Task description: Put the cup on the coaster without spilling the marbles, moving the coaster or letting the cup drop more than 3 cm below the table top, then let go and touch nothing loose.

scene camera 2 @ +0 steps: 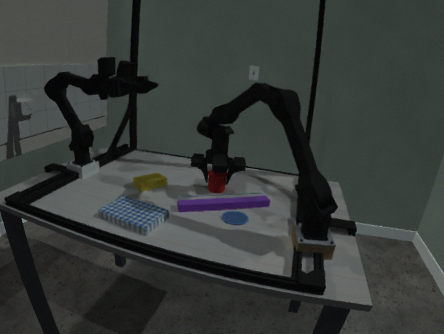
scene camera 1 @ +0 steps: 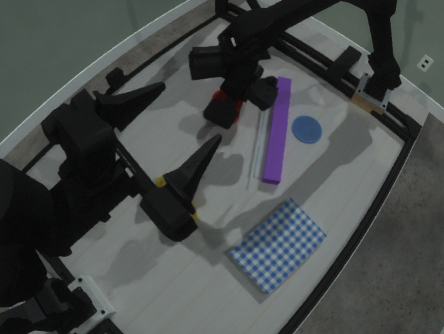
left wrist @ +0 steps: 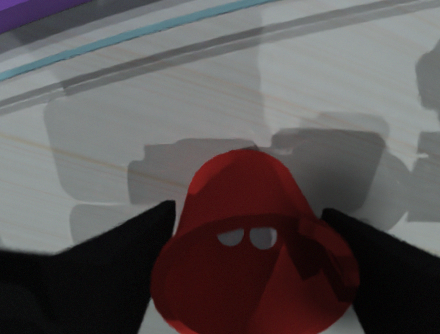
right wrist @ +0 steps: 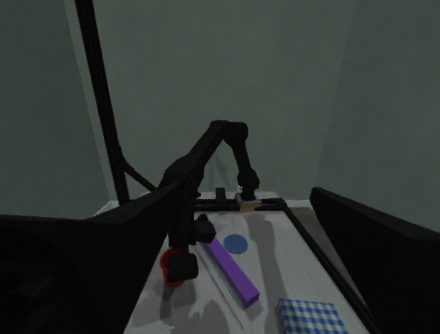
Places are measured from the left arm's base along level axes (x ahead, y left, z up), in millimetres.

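Pixels of known places: left gripper, fingertip midpoint: (scene camera 2: 216, 183) (left wrist: 248, 213); right gripper, fingertip midpoint: (scene camera 2: 149, 85) (scene camera 1: 190, 108) (right wrist: 245, 190); left arm's base, link origin: (scene camera 2: 314, 233) (scene camera 1: 374, 89) (right wrist: 247, 196); right arm's base, link origin: (scene camera 2: 82, 162) (scene camera 1: 77, 307).
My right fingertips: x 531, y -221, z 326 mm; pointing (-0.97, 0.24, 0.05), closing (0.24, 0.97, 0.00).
Ahead of a thing's pixels: the offset from my right fingertips to its top centre. "*": to the spot under its first point.
The red cup @(dx -228, dy -90, dz -305 mm) (scene camera 1: 219, 94) (scene camera 2: 217, 183) (left wrist: 245, 185) (right wrist: 167, 260) is upright behind the purple bar in scene camera 2; whether its base touches the table is hard to tell. Two pale marbles @(dx -213, dy -106, dz -350 mm) (left wrist: 263, 238) show inside it in the left wrist view. My left gripper (scene camera 2: 217, 180) (left wrist: 248, 213) points down with a finger against each side of the cup, shut on it. The flat blue coaster @(dx -313, dy +101, dz -370 mm) (scene camera 1: 306, 129) (scene camera 2: 235, 218) (right wrist: 235, 244) lies on the other side of the bar from the cup. My right gripper (scene camera 1: 192, 110) is open and empty, high above the table.
The long purple bar @(dx -268, dy +25, dz -347 mm) (scene camera 1: 277, 130) (scene camera 2: 223, 203) (right wrist: 232, 272) lies between cup and coaster, with a thin light-blue strip @(* dx -194, dy +22, dz -347 mm) (scene camera 1: 258, 142) (left wrist: 150, 31) along its cup side. A blue-checked block @(dx -14, dy +181, dz -349 mm) (scene camera 1: 279, 246) (scene camera 2: 133, 215) and a yellow block @(dx +21, dy -59, dz -344 mm) (scene camera 1: 160, 181) (scene camera 2: 150, 181) lie farther left in scene camera 2.
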